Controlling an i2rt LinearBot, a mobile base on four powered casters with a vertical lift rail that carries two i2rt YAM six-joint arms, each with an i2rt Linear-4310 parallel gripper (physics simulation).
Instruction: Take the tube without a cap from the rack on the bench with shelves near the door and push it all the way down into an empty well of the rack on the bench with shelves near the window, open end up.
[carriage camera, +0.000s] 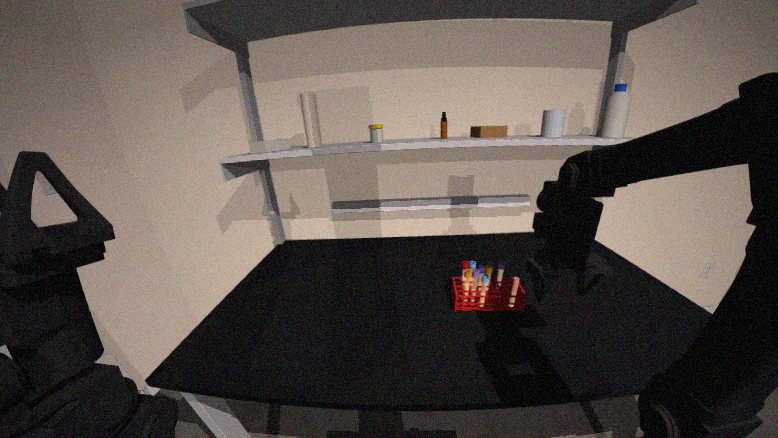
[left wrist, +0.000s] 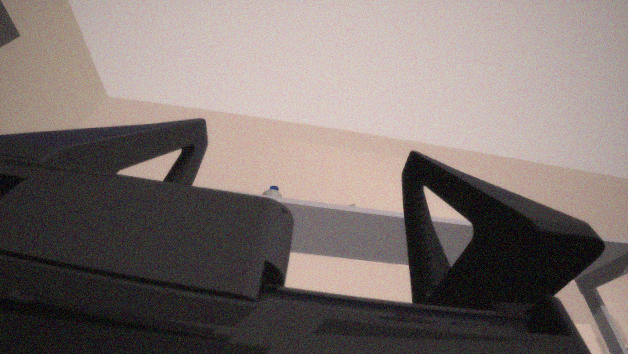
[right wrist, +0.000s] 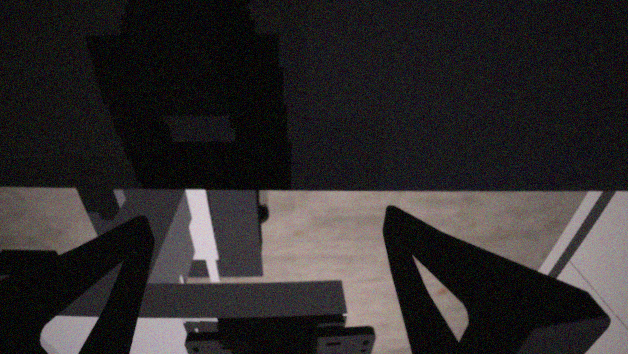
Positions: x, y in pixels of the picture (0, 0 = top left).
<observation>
My right gripper shows in the carriage camera view (559, 297) and in the right wrist view (268, 223); in the left wrist view it is out of frame. A red tube rack shows in the carriage camera view (494, 301); in the left wrist view it is out of frame, in the right wrist view it is out of frame.
</observation>
